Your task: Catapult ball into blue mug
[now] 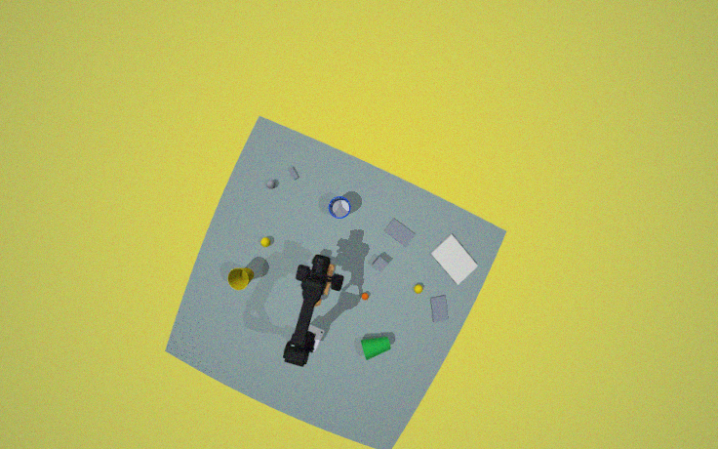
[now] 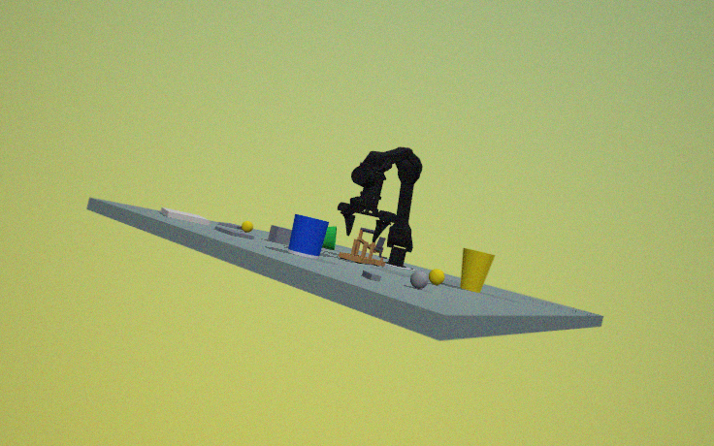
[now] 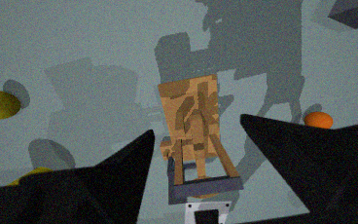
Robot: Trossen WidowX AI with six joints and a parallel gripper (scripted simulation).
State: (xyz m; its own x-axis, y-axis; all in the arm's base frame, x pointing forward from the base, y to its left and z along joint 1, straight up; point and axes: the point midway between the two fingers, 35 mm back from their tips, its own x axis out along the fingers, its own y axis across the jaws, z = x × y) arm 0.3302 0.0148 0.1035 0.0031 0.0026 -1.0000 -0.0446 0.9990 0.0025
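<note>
Right now my gripper tip is 50 mm past the orange ball, 210 mm to the left of it and 60 mm above it. Round my gripper tip: blue mug 290 mm ahead, 10 mm to the left, 40 mm below; yellow cup 130 mm behind, 340 mm to the left, 40 mm below; wooden catapult 70 mm behind, 10 mm to the left, 20 mm below.
</note>
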